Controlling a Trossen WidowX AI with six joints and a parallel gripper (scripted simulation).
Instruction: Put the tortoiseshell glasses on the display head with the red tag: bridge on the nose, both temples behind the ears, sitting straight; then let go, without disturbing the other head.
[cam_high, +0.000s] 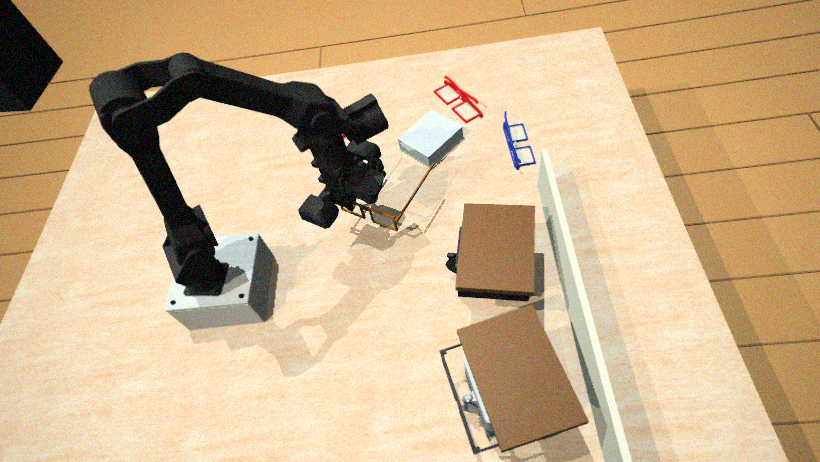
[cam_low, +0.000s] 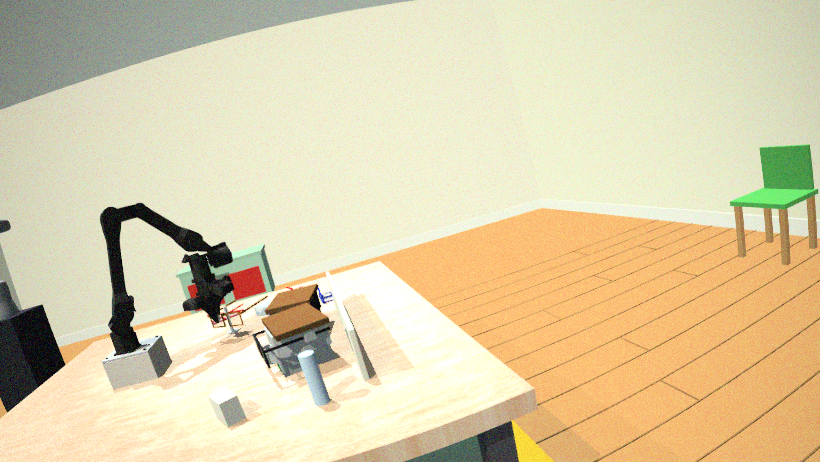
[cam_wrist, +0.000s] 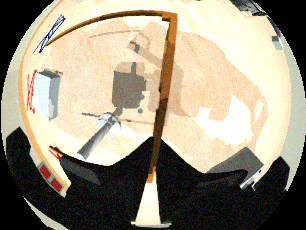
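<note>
Now: the white peg 10 mm ahead of my gripper tip, 70 mm to the left of it and 40 mm below it. The rest, counted from my gripper tip: pale blue cylinder: 340 mm ahead, 550 mm to the right, 10 mm below; white cube: 150 mm ahead, 530 mm to the right, 30 mm below; long white board: 390 mm ahead, 210 mm to the right, 10 mm below.
</note>
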